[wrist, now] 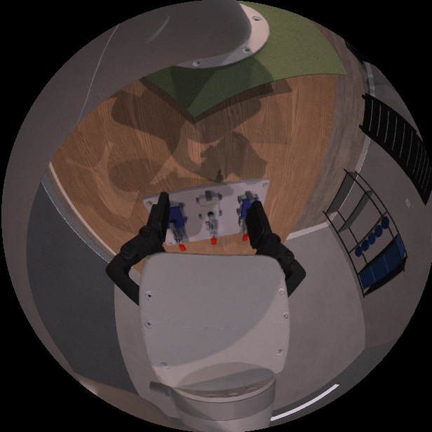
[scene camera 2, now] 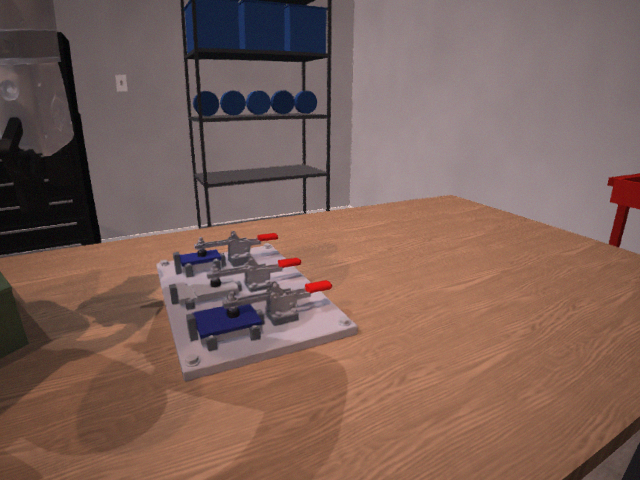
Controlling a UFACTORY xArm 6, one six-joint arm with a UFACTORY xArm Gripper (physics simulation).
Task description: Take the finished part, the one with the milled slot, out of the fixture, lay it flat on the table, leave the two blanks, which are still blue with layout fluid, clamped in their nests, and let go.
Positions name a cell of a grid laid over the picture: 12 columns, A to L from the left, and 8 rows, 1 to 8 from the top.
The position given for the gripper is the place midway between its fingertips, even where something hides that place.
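The gripper (scene camera 2: A4) can be seen in the wrist view (wrist: F4) as well. The scene also has a finished part (scene camera 2: D5) and a blue blank (scene camera 2: E6), along with a fixture plate (wrist: F5).
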